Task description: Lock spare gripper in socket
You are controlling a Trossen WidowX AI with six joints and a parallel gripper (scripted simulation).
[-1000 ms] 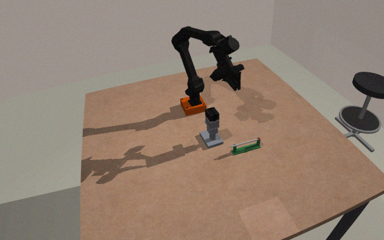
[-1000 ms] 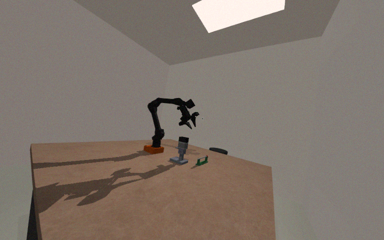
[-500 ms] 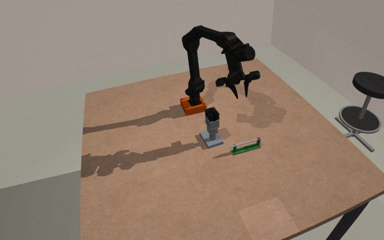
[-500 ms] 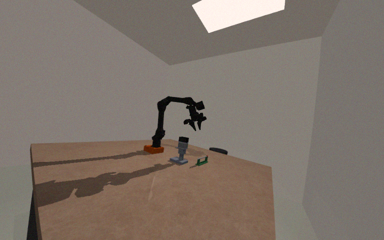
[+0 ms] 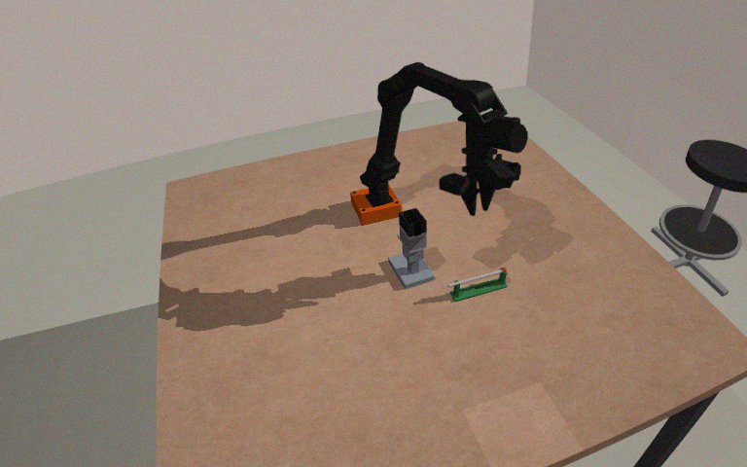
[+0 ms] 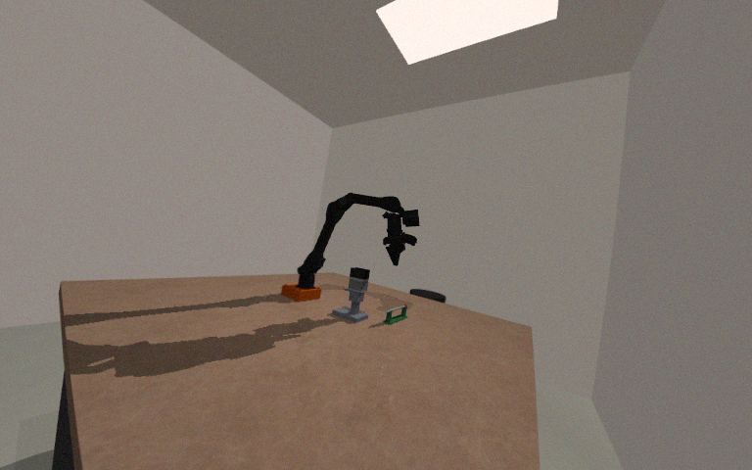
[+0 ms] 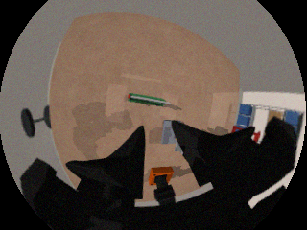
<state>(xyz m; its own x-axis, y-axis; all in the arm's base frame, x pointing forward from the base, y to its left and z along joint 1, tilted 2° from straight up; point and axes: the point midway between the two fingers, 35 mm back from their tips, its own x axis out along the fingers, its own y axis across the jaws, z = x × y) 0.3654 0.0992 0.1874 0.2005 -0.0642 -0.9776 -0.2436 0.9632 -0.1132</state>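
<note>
Now: the green cradle 18 cm below my gripper tip and 4 cm ahead of it. Also, from my gripper tip: spare gripper (12 cm to the right, 8 cm below, 8 cm behind); grey mount (15 cm below, 12 cm to the right, 9 cm behind).
</note>
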